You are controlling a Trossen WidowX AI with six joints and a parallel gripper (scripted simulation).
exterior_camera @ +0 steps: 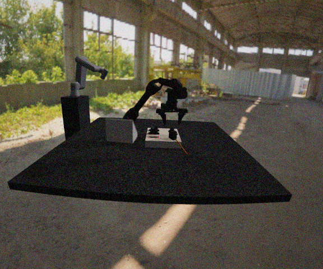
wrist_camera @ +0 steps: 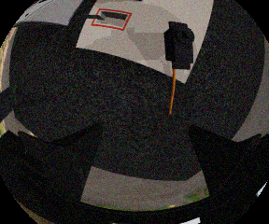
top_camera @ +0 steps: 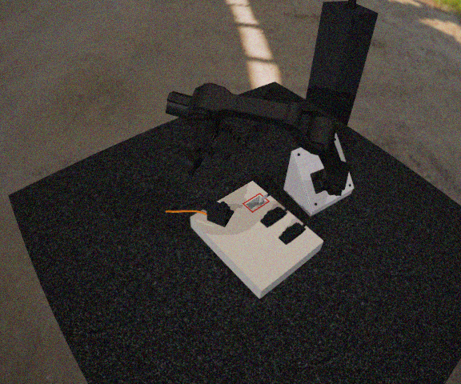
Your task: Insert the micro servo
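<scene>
The white deck lies 190 mm to the left of my gripper tip, 150 mm below it and 40 mm behind it.
</scene>
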